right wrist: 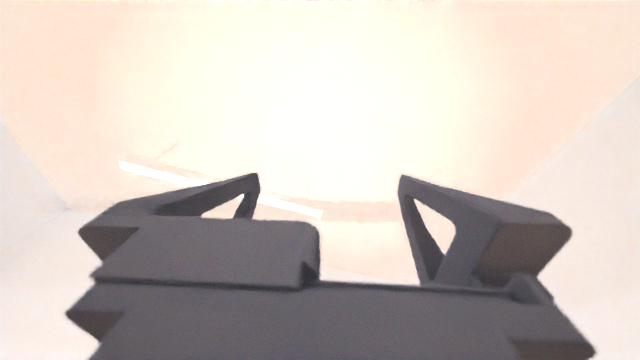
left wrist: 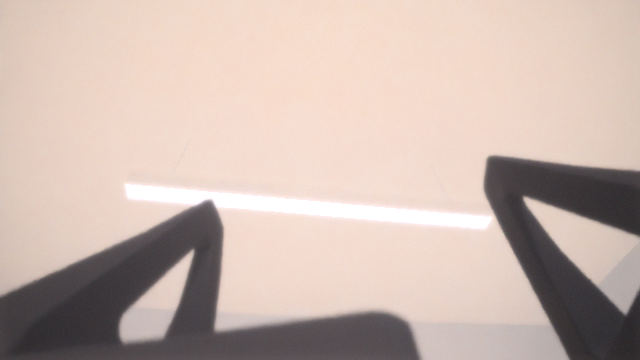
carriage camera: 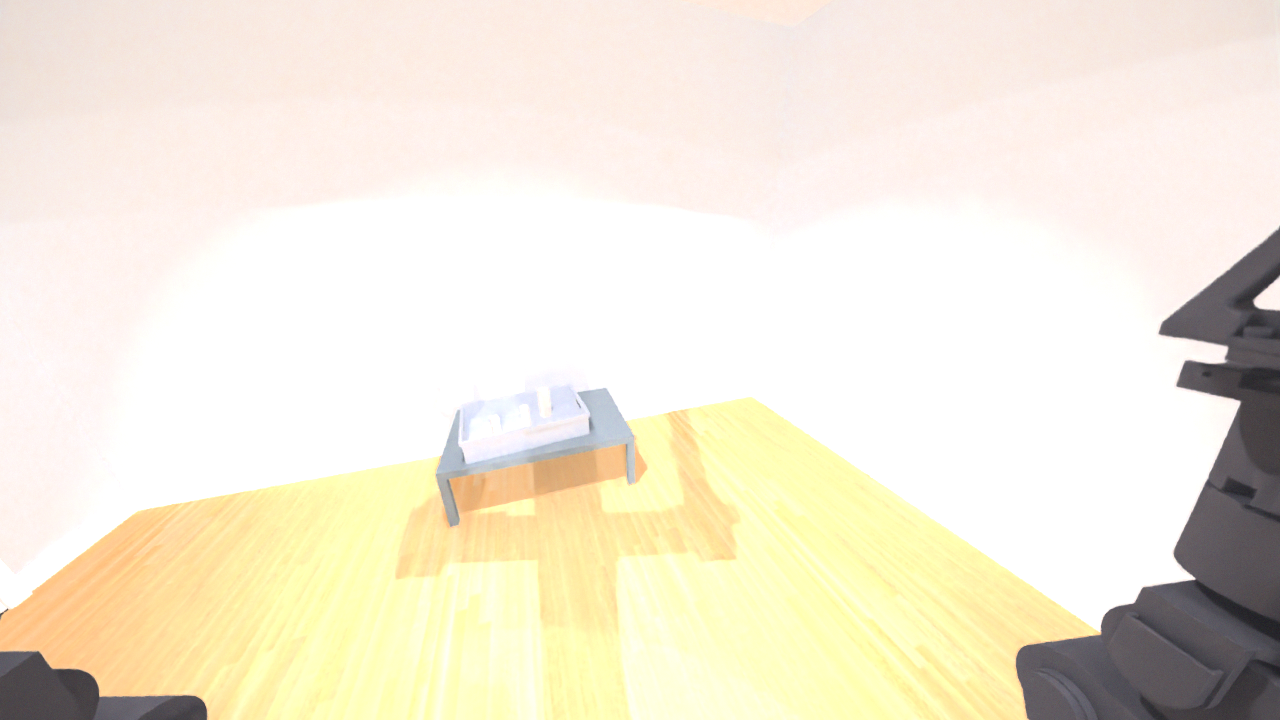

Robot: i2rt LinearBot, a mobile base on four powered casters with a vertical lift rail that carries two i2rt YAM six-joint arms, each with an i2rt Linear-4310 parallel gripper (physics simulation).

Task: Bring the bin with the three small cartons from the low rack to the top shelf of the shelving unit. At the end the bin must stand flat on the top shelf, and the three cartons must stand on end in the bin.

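Frame: origin at the left arm's base, x ahead, y left, z up, level; centimetres.
Where they show: left gripper, between the fingertips: [left wrist: 350,193]; right gripper, between the fingertips: [right wrist: 327,181].
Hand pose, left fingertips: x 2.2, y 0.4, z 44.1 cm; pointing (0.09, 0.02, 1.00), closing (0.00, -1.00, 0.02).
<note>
Each offset is from my left fingertips to the centre of the thing. "*": to the spot under its first point. Level surfaces: height alone.
The low rack [carriage camera: 611,428], a grey low table with legs, stands on the floor by the back wall, left of centre in the carriage view. The pale translucent bin @[dx +146.4, dy +20.2, dz -94.1 cm] [carriage camera: 528,439] sits on it. In the bin one carton @[* dx +157.6, dy +12.0, dz -90.6 cm] [carriage camera: 544,402] stands upright at the right; two more whitish cartons, a middle one [carriage camera: 517,417] and a left one [carriage camera: 486,424], show faintly, their pose washed out. My left gripper [left wrist: 350,193] is open and empty, pointing up at the ceiling. My right gripper [right wrist: 327,181] is open and empty, also pointing upward. Both are far from the bin. The shelving unit does not show.
The back wall [carriage camera: 358,313] rises behind the rack and meets the right wall [carriage camera: 939,358] in a corner right of it. Wood floor @[dz -130.6 cm] [carriage camera: 572,644] lies in front, with the robot's shadow on it. A ceiling lamp [left wrist: 310,207] [right wrist: 155,173] shows in both wrist views.
</note>
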